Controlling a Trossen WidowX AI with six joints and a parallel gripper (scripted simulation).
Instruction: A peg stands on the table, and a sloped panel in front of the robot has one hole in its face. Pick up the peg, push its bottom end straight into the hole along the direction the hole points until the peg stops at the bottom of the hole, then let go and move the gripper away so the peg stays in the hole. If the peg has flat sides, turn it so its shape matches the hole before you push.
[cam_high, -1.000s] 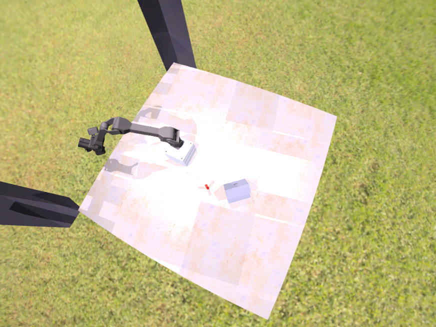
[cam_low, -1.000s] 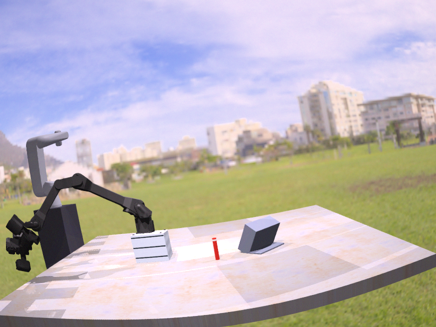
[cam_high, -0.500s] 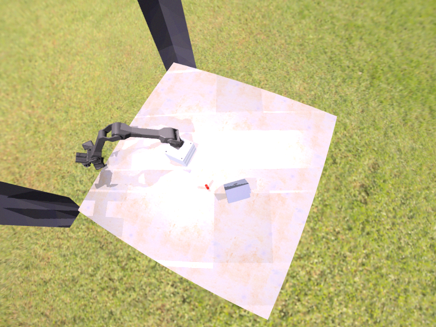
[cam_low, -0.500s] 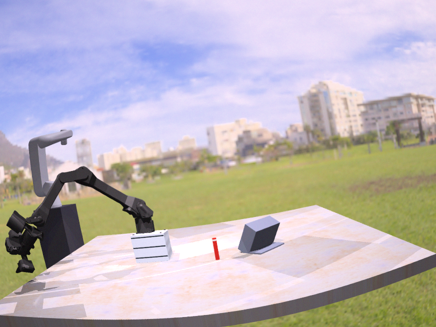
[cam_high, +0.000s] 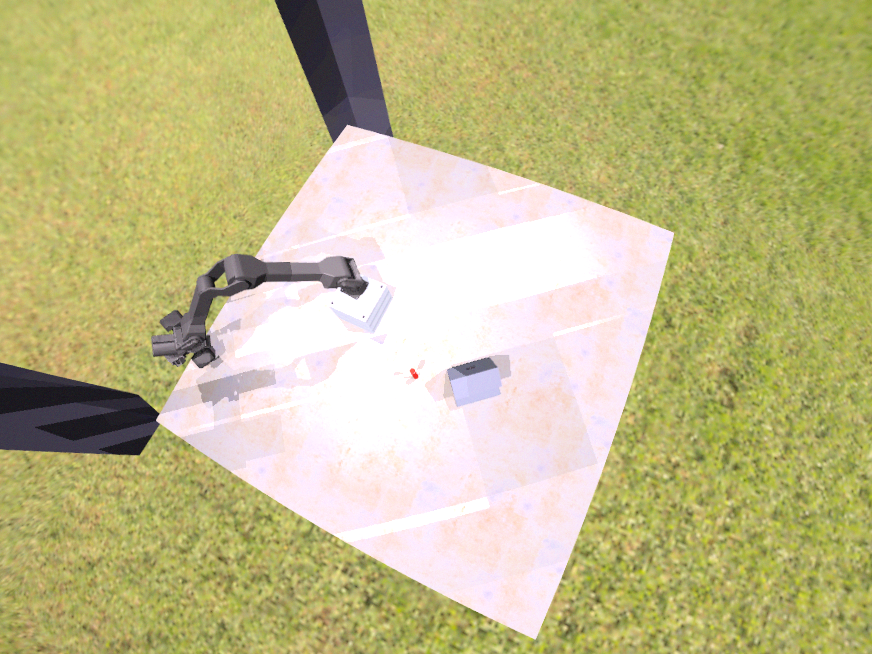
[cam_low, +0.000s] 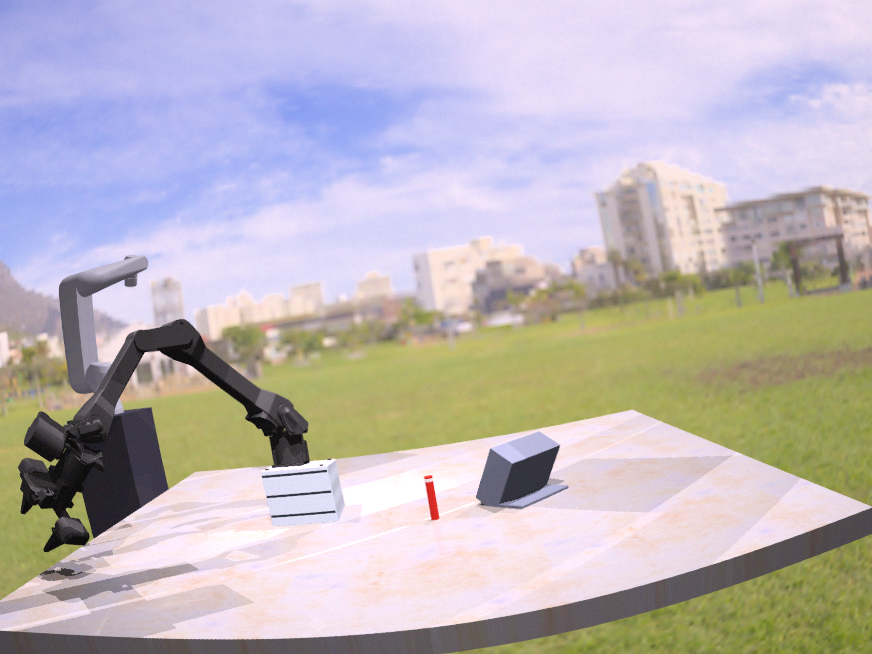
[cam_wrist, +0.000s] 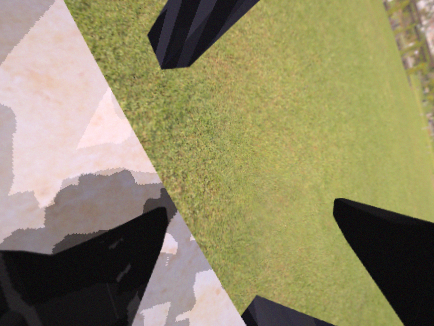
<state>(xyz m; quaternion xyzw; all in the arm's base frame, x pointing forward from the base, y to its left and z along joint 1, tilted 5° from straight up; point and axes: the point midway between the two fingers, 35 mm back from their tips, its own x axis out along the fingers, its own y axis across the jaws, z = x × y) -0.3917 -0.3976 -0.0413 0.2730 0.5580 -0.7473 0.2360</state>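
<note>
Right now the round red peg is 69 cm ahead of my gripper tip, 28 cm to the left of it and 2 cm below it. The rest, counted from my gripper tip: sloped grey panel (84 cm ahead, 35 cm to the left, 3 cm below).
</note>
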